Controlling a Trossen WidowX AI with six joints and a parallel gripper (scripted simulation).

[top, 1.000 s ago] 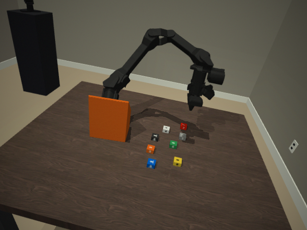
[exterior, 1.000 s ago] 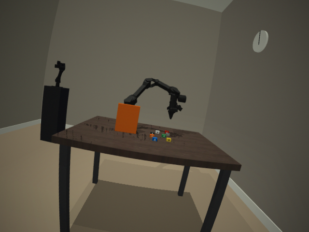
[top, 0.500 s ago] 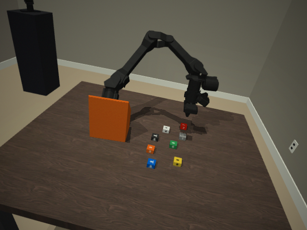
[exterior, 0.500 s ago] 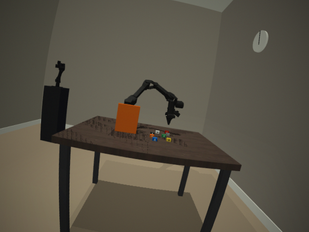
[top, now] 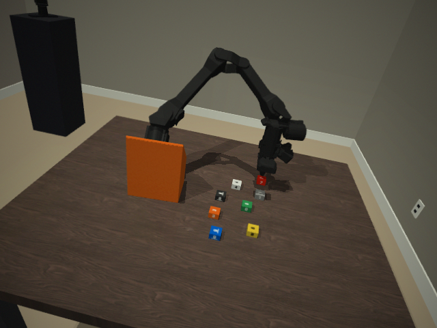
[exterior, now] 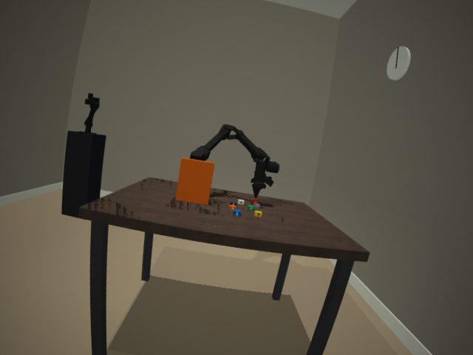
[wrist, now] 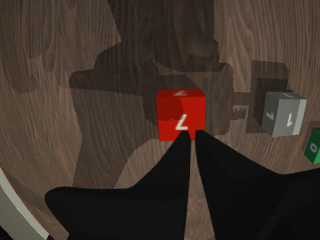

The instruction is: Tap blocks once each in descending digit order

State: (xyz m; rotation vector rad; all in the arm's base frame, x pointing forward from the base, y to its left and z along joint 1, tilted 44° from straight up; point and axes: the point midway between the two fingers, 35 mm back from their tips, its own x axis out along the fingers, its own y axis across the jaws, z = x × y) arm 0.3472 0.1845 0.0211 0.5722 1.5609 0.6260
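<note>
The red block is 2 cm below my gripper tip. From my gripper tip the other things lie so: green block 16 cm to the right, 4 cm behind, 2 cm below; white block 8 cm behind, 6 cm to the right, 2 cm below; grey block 9 cm to the right, 2 cm below.
</note>
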